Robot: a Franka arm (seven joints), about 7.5 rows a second.
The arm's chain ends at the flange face. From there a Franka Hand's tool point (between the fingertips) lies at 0.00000 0.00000 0.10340 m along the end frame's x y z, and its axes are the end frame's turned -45 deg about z.
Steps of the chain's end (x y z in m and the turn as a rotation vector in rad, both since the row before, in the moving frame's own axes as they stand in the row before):
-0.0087 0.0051 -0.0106 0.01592 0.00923 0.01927
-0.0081 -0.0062 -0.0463 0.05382 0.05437 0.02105
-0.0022 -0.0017 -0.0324 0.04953 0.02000 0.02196
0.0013 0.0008 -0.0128 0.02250 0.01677 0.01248
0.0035 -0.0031 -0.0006 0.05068 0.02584 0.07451
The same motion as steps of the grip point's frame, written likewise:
-0.0079 -0.0030 -0.0106 0.00473 0.01778 0.01927
0.0066 -0.0100 -0.0466 -0.00039 0.07650 0.02105
0.0048 -0.0049 -0.0325 0.02088 0.04917 0.02196
0.0032 0.0011 -0.0128 0.00405 0.02777 0.01248
0.0103 -0.0013 -0.0008 0.01756 0.05411 0.07451

